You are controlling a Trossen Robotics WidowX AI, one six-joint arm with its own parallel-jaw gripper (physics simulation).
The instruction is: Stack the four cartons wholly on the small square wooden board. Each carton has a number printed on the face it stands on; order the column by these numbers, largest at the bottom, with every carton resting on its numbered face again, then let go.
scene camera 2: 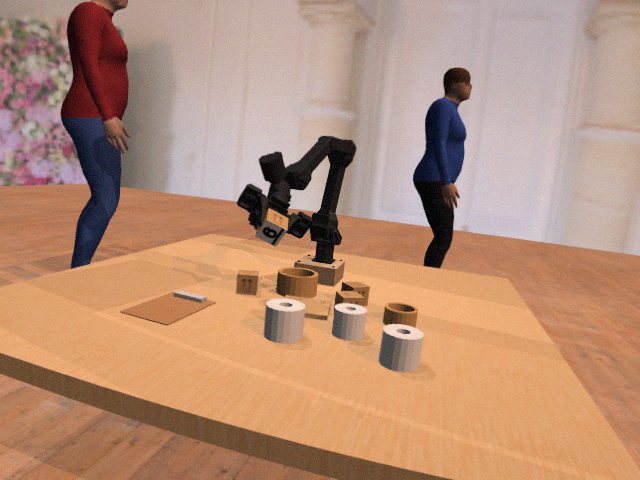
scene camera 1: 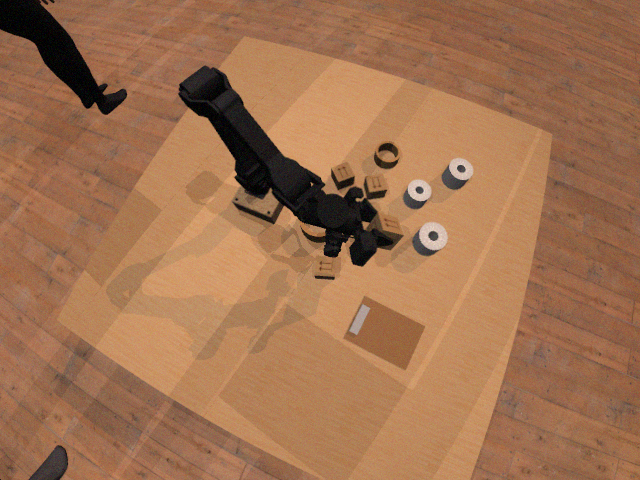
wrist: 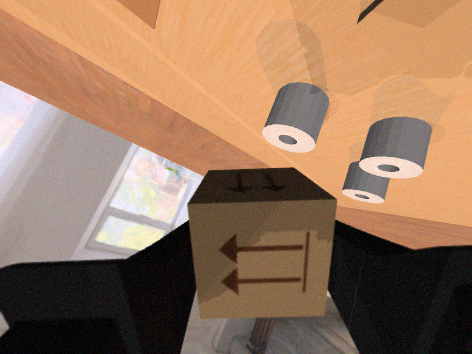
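Where they show: gripper, fingertip midpoint: (scene camera 2: 271,230) (scene camera 1: 389,233) (wrist: 253,216); arm's base at its link origin: (scene camera 2: 323,260) (scene camera 1: 258,186).
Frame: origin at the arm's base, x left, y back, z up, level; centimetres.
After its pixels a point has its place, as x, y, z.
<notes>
My gripper (scene camera 1: 378,225) (scene camera 2: 276,222) @(-3.5, -39.4, 13.9) (wrist: 253,216) @(-3.5, -39.4, 13.9) is shut on a brown carton (scene camera 1: 391,224) @(-2.6, -39.0, 16.8) (scene camera 2: 270,233) @(-3.2, -40.6, 13.4) (wrist: 262,215) @(-5.8, -35.5, 13.8), held tilted high above the table. Its grey-white face, with a black barred digit like a 6 or 9, shows in scene camera 2; arrows show on other faces. The small wooden board (scene camera 2: 316,308) @(7.8, -34.1, -4.5) lies flat on the table, with no carton seen on it; the arm hides it in scene camera 1. One carton (scene camera 1: 325,267) @(-14.0, -28.0, -0.3) (scene camera 2: 247,282) @(-12.6, -30.3, -2.3) stands alone. Two others, one (scene camera 1: 342,175) @(13.4, -21.3, -0.3) (scene camera 2: 356,290) @(15.5, -23.9, -1.1) nearer the base and one (scene camera 1: 375,186) @(14.0, -31.6, -0.3) (scene camera 2: 349,297) @(15.6, -34.0, -0.3), stand close together. Their numbers are hidden.
A large wooden ring (scene camera 1: 312,235) @(-7.3, -21.1, 0.1) (scene camera 2: 297,286) @(0.0, -26.0, -2.2) stands near the board, a smaller ring (scene camera 1: 386,164) @(24.1, -31.9, -3.0) (scene camera 2: 400,316) @(28.2, -34.8, -2.5) beyond the paired cartons. White rolls (scene camera 1: 426,245) @(2.3, -50.8, 1.2) (scene camera 2: 284,325) @(7.1, -55.5, -1.9) (wrist: 300,110) @(3.6, -48.3, -1.4), (scene camera 1: 413,198) @(14.6, -43.1, 0.2) (scene camera 2: 349,325) @(18.6, -47.3, -2.3), (scene camera 1: 449,178) @(26.8, -51.5, -1.5) (scene camera 2: 401,351) @(30.3, -57.4, -1.6) stand nearby. A brown panel (scene camera 1: 387,335) @(-23.5, -50.7, -5.5) (scene camera 2: 165,310) @(-22.4, -52.7, -5.5) bears a grey strip (scene camera 1: 359,319) @(-22.6, -41.9, -4.5) (scene camera 2: 190,296) @(-21.8, -43.2, -4.5).
</notes>
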